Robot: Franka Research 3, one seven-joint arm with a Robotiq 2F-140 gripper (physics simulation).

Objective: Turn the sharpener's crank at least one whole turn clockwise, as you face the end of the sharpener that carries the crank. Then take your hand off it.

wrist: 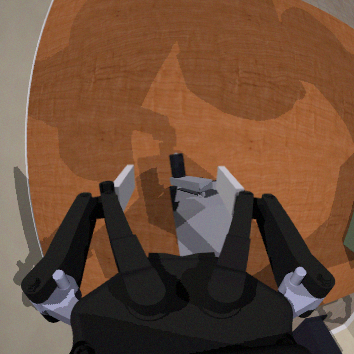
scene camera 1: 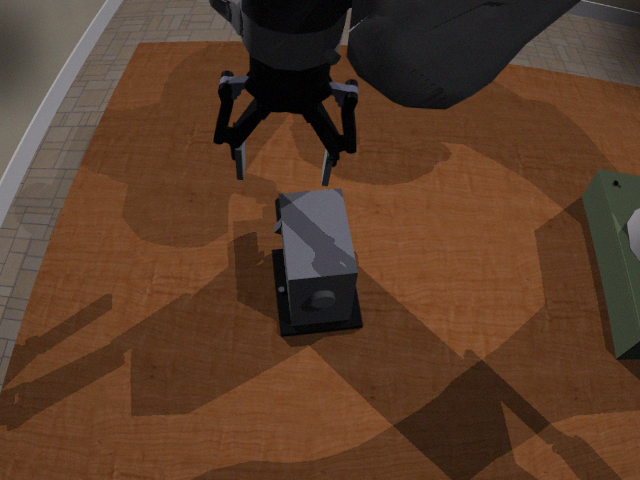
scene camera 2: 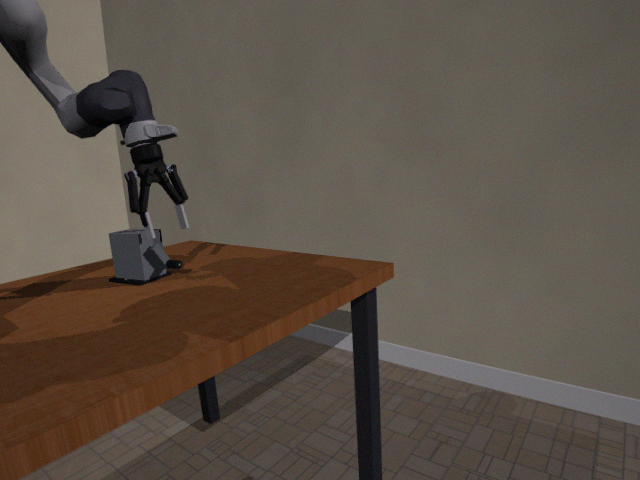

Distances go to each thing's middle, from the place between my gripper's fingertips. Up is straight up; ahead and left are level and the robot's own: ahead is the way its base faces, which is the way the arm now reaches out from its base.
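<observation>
There's the grey sharpener (scene camera 1: 315,273), and it's 60 mm below my hand, 60 mm behind it and 60 mm to the left of it.
</observation>
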